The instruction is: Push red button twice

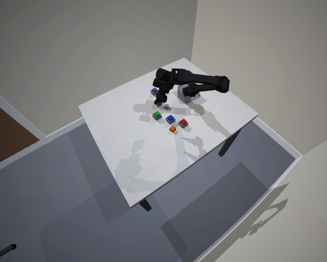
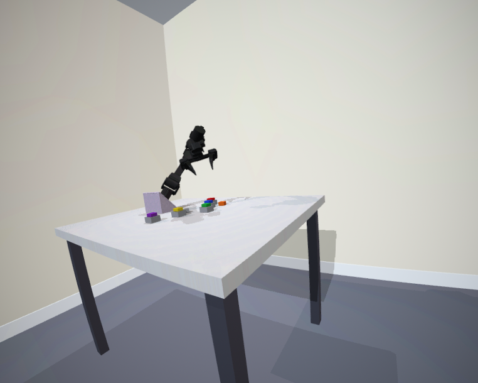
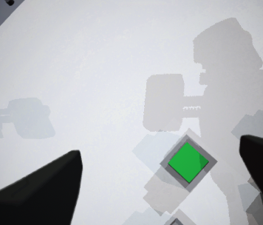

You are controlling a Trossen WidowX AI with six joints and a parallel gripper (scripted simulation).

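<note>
The red button lies 150 mm below my gripper tip, 140 mm to the left of it and 120 mm behind it. Round my gripper tip: yellow button: 150 mm below, 120 mm to the right, 80 mm behind; then blue button: 150 mm below, 70 mm to the left, 70 mm behind; then green button: 150 mm below, 10 mm to the right, 10 mm behind.
</note>
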